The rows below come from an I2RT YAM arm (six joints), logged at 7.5 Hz.
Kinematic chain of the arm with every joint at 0, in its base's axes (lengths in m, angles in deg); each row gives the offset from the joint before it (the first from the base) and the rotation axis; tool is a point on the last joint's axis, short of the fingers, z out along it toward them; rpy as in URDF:
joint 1: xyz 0 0 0.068 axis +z
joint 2: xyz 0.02 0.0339 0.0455 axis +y
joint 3: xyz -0.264 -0.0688 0 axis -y
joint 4: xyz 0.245 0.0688 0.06 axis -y
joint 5: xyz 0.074 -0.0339 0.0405 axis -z
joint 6: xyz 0.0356 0 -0.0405 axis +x
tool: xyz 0 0 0 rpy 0 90 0
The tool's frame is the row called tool.
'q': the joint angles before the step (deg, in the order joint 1, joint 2, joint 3, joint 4, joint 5, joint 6). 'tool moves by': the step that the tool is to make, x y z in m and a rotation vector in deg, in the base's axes. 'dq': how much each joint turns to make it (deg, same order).
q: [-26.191 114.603 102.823 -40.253 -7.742 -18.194]
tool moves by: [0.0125 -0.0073 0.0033 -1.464 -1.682 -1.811]
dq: [-0.007 2.721 4.116 0.888 1.581 1.047]
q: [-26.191 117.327 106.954 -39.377 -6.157 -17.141]
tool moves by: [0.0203 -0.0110 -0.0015 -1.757 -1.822 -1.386]
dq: [0.002 5.004 6.580 0.885 1.498 0.530]
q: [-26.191 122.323 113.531 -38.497 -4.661 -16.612]
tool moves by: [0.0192 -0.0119 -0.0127 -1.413 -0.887 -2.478]
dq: [-0.089 5.387 5.305 1.572 2.279 1.134]
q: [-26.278 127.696 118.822 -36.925 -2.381 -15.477]
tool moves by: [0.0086 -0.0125 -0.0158 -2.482 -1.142 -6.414]
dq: [-0.441 2.727 0.276 4.564 5.449 2.988]
